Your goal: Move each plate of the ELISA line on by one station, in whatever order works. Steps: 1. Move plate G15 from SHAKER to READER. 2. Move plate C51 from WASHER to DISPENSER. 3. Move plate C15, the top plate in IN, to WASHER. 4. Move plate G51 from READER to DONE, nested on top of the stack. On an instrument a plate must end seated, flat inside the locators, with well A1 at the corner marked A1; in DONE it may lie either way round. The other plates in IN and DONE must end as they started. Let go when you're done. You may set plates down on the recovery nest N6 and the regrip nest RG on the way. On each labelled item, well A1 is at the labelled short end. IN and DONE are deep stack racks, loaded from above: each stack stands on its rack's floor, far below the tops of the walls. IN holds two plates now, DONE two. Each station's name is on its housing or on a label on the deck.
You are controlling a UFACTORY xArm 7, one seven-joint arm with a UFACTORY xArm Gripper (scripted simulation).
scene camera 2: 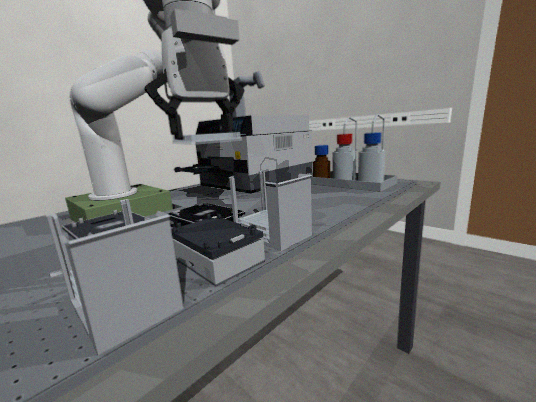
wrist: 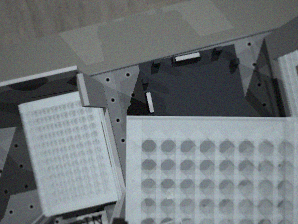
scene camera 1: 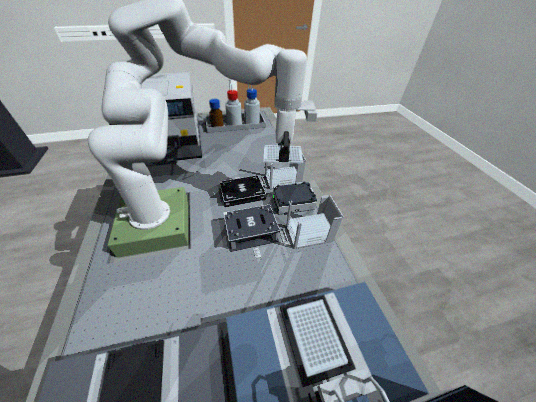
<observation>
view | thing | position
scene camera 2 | gripper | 204,137
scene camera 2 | reader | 257,153
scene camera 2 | shaker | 215,230
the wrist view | shaker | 210,85
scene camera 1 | gripper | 283,153
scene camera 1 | reader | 188,145
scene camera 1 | RG nest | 231,223
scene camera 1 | shaker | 301,193
</observation>
